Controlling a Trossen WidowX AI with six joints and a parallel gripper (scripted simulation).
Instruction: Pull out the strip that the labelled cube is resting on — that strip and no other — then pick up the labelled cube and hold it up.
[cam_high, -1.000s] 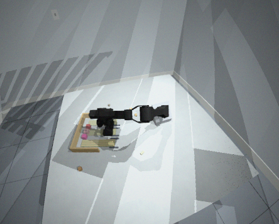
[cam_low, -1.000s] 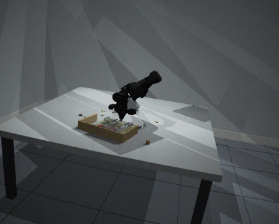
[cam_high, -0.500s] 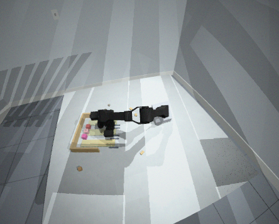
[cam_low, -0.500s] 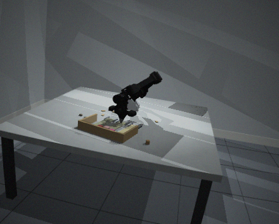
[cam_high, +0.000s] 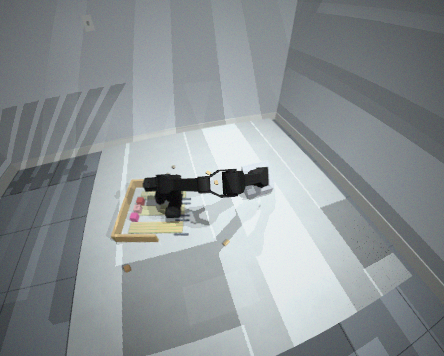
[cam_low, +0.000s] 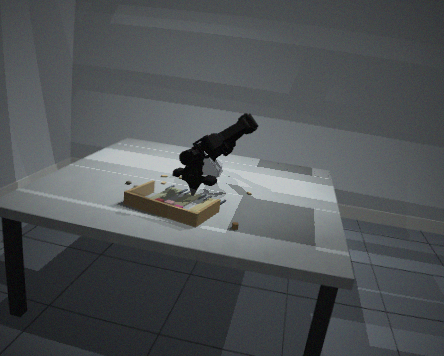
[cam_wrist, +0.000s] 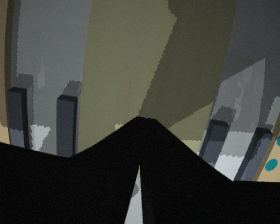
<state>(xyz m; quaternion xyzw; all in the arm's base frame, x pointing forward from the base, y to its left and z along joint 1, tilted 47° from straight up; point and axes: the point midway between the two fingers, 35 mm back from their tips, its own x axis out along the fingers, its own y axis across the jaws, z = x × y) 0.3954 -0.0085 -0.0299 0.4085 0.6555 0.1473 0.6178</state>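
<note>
Now: the pale strip 8 cm ahead of my gripper tip and 3 cm to the right of it.
</note>
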